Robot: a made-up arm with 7 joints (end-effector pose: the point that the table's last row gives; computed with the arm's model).
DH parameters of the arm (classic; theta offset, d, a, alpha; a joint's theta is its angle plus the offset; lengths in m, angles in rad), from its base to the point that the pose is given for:
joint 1: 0 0.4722 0 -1.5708
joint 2: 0 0 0 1.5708
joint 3: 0 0.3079 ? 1.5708
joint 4: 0 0 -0.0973 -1.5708
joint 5: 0 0.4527 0 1.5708
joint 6: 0 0 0.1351 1.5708
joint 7: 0 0 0 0
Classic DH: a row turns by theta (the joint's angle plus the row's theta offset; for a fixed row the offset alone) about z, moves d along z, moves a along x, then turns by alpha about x.
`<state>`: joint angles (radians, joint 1 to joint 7).
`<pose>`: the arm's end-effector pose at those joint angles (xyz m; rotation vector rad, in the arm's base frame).
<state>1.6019 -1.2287 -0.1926 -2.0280 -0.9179 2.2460 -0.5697</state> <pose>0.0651 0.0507 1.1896 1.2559 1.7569 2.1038</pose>
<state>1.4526 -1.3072 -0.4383 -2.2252 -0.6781 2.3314 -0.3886</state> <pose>0.2351 0.0323 1.1063 -1.7201 -1.5280 -1.7801</pose>
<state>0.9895 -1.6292 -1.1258 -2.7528 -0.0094 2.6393 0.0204</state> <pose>0.4348 -0.1946 0.7026 -1.6110 0.0359 -0.7171</pose>
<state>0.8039 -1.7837 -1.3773 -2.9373 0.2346 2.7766 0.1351</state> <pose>0.4023 -0.2169 0.5564 -1.2334 0.4671 -0.3999</pose>
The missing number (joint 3, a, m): 0.1257
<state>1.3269 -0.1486 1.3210 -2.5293 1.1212 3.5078 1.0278</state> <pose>-0.3740 0.3170 0.5699 -2.1779 -0.4893 0.3463</pose>
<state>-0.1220 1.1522 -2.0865 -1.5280 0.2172 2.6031 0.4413</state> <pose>0.2884 -0.5823 0.9994 0.8146 -1.2171 0.4227</pose>
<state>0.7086 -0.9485 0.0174 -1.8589 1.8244 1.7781 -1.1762</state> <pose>0.1839 0.1385 1.1842 -0.4064 -1.2530 -0.9468</pose>
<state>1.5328 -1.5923 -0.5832 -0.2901 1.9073 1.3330 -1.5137</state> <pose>0.0449 -0.9042 0.6275 1.8535 -0.4817 -2.3254</pose>
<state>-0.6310 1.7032 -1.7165 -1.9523 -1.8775 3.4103 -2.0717</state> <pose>-0.1620 -0.5585 0.4000 -0.1904 -1.7045 0.8895</pose>
